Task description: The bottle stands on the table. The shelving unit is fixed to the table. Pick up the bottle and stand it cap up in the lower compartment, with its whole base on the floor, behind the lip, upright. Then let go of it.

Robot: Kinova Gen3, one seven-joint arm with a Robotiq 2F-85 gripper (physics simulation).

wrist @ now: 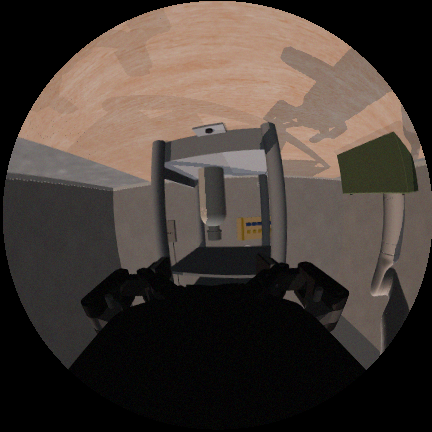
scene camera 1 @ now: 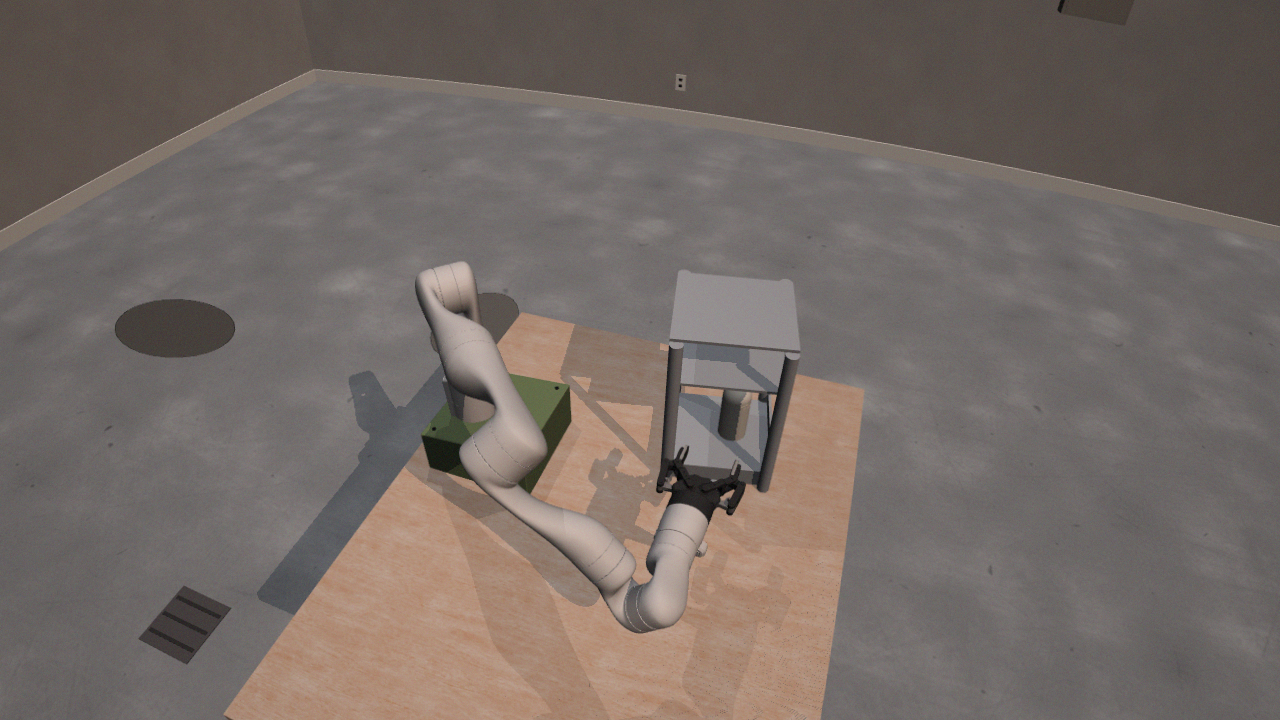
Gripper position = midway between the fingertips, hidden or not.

gripper: wrist 212,265; scene camera 1 711,455
bottle: wrist; scene camera 1
same spot on bottle: (wrist: pixel 210 178) = (scene camera 1: pixel 729 431)
